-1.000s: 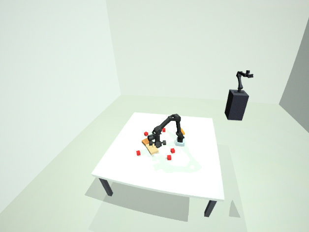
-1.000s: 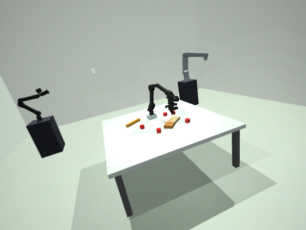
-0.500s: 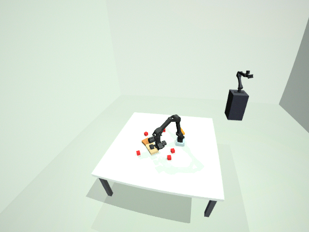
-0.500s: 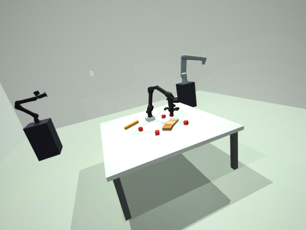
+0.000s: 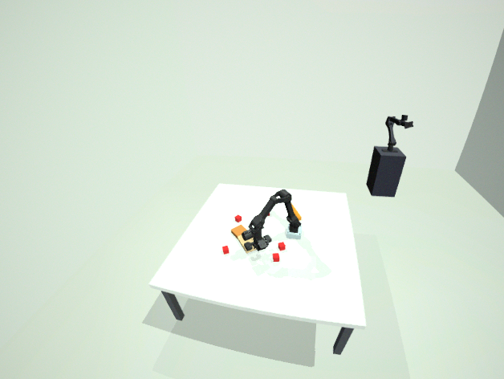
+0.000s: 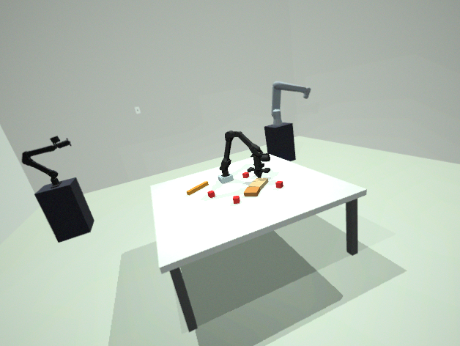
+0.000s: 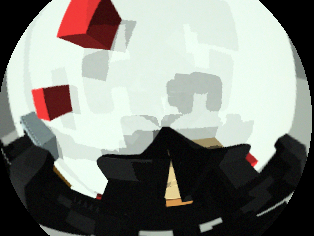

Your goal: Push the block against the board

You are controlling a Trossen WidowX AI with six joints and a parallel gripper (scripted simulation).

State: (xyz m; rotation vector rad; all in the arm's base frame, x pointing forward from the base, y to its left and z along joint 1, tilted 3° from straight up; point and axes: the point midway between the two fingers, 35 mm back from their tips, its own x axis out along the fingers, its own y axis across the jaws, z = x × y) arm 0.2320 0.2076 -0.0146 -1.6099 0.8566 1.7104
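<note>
Now: the light tan board 9 cm ahead of my gripper tip, 6 cm to the right of it and 1 cm above it. The rest, counted from my gripper tip: thin orange stick: 47 cm to the right, 23 cm behind, 1 cm above; then brown square block: 18 cm ahead, 17 cm to the right, 1 cm above.
</note>
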